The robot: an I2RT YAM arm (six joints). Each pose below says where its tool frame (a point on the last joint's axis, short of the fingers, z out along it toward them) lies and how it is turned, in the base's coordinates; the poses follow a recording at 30 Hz.
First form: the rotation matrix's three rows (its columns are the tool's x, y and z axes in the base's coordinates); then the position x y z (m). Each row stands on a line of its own.
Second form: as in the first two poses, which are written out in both.
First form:
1:
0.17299, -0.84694, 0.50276
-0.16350, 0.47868, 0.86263
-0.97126, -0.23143, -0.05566
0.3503, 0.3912, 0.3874
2:
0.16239, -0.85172, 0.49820
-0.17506, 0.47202, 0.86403
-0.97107, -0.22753, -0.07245
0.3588, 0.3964, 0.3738
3:
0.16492, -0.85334, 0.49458
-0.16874, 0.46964, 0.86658
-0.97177, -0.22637, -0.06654
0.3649, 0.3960, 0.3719
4:
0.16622, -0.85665, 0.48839
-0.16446, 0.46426, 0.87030
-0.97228, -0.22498, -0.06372
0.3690, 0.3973, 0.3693
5:
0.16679, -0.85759, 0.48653
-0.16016, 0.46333, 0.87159
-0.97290, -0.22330, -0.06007
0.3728, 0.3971, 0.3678
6:
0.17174, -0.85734, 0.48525
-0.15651, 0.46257, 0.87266
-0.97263, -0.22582, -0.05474
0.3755, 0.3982, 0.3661
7:
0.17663, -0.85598, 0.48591
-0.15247, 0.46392, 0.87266
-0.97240, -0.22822, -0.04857
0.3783, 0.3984, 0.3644
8:
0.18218, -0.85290, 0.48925
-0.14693, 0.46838, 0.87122
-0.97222, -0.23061, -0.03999
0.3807, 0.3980, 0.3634
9:
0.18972, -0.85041, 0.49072
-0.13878, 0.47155, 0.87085
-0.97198, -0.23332, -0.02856
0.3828, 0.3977, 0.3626
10:
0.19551, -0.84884, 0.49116
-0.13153, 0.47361, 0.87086
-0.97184, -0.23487, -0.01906
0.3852, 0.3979, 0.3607
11:
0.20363, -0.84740, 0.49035
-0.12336, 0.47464, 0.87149
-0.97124, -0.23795, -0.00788
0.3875, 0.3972, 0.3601
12:
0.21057, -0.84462, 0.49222
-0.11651, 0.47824, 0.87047
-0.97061, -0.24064, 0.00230
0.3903, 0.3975, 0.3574
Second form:
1: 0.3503, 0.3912, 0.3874, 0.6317, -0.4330, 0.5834, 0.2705
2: 0.3588, 0.3964, 0.3738, 0.6249, -0.4367, 0.5878, 0.2707
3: 0.3649, 0.3960, 0.3719, 0.6261, -0.4364, 0.5855, 0.2734
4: 0.3690, 0.3973, 0.3693, 0.6259, -0.4375, 0.5835, 0.2765
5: 0.3728, 0.3971, 0.3678, 0.6265, -0.4369, 0.5824, 0.2783
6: 0.3755, 0.3982, 0.3661, 0.6284, -0.4370, 0.5800, 0.2788
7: 0.3783, 0.3984, 0.3644, 0.6309, -0.4363, 0.5779, 0.2788
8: 0.3807, 0.3980, 0.3634, 0.6345, -0.4341, 0.5758, 0.2781
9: 0.3828, 0.3977, 0.3626, 0.6389, -0.4321, 0.5724, 0.2785
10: 0.3852, 0.3979, 0.3607, 0.6423, -0.4304, 0.5695, 0.2792
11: 0.3875, 0.3972, 0.3601, 0.6462, -0.4292, 0.5654, 0.2801
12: 0.3903, 0.3975, 0.3574, 0.6502, -0.4272, 0.5624, 0.2800
